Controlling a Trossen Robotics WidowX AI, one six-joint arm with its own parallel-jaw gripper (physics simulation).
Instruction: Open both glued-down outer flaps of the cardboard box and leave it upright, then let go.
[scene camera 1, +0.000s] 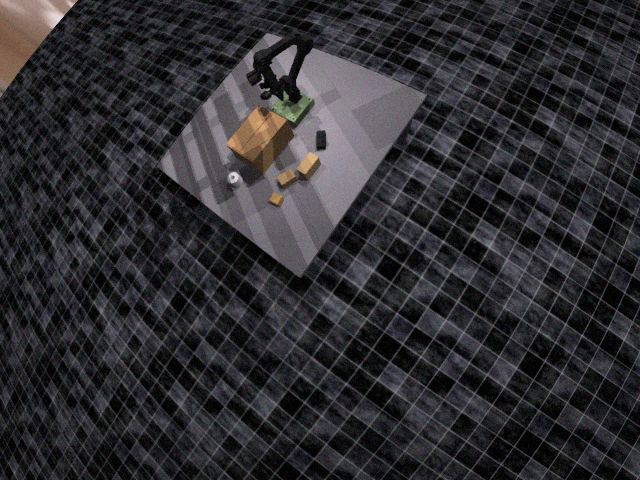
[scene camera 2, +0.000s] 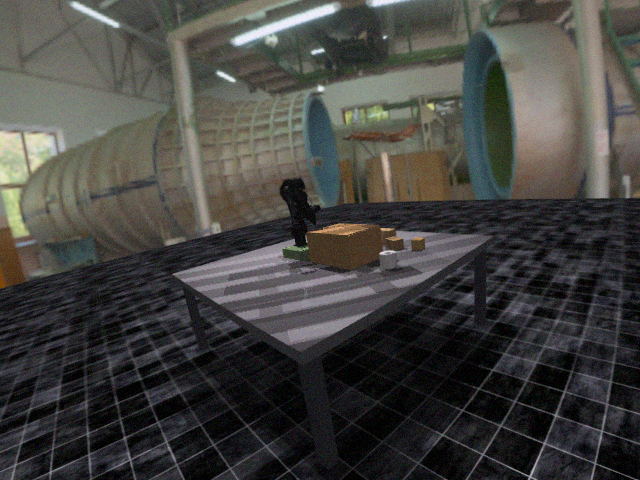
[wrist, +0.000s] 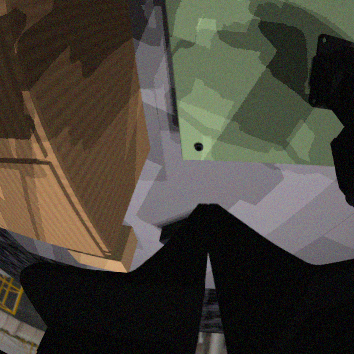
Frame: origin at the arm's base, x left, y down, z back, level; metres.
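Where they show: gripper, fingertip midpoint: (scene camera 1: 282, 100) (scene camera 2: 315, 224) (wrist: 206, 212); arm's base at its link origin: (scene camera 1: 295, 98) (scene camera 2: 301, 244) (wrist: 344, 76).
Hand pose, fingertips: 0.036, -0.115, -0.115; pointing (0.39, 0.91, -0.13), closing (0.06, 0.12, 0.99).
Note:
Each offset is from my fingertips to the centre of the thing, as dx, dy, dz. Level surfaces: height alone.
The brown cardboard box @(-0.015, +0.090, -0.231) (scene camera 1: 254, 135) (scene camera 2: 341, 248) (wrist: 100, 115) stands upright on the table. Its top looks closed, with the outer flaps lying down on either side of a dark seam. In the wrist view the box fills the left side, with the seam and a narrow gap along the near top edge; part of the top is cut off. My gripper (scene camera 1: 266, 95) (scene camera 2: 313, 221) (wrist: 206, 212) is shut and empty. It hangs beside the box on the arm-base side; in the wrist view its fingertips show right of the box, with table behind them. Whether it touches the box cannot be told.
The green base plate (scene camera 1: 293, 115) (scene camera 2: 294, 252) (wrist: 215, 135) is close beside the box. A white roll @(-0.018, +0.137, -0.505) (scene camera 1: 233, 178) (scene camera 2: 388, 260) stands near the box's far corner. Three small cardboard boxes, one of them the largest @(+0.317, +0.127, -0.210) (scene camera 1: 309, 165), and a black block @(+0.262, +0.150, -0.031) (scene camera 1: 321, 139) lie on the table @(dy +0.167) (scene camera 1: 382, 103).

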